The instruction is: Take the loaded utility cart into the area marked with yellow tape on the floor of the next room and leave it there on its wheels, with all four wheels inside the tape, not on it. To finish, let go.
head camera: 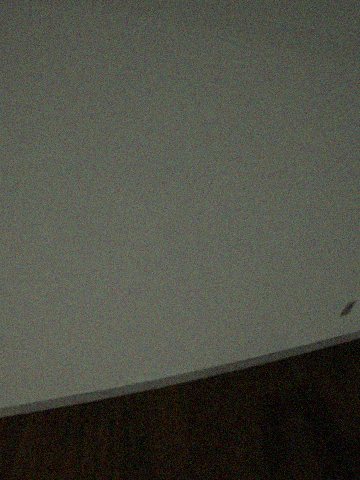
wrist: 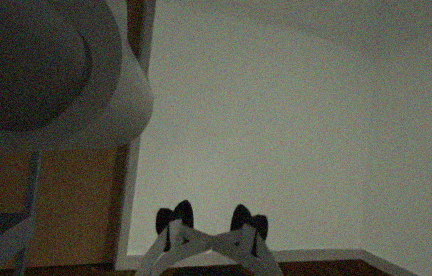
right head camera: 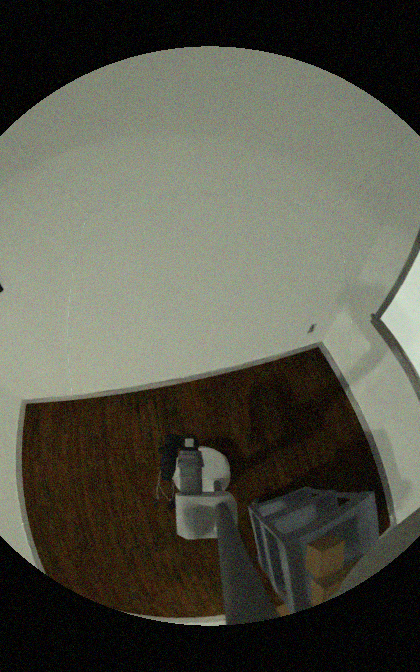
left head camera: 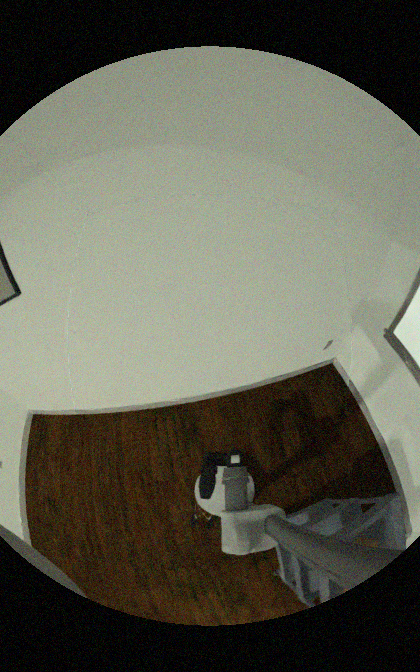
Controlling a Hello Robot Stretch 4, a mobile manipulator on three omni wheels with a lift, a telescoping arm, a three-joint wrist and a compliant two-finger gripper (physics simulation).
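The blue-grey utility cart is partly in view at the lower right of both side head views, to the right of my arm. My arm covers part of it. Brown boxes show at its near side in the right head view. Its slotted faces look tilted, and I cannot tell whether it stands on its wheels. Part of its frame also shows at the left edge of the wrist view. My gripper is open, with its fingertips apart, nothing between them and clear of the cart. Yellow tape does not show.
A pale wall is ahead, meeting the dark wood floor along a grey skirting. The right wall has a window and runs close beside the cart.
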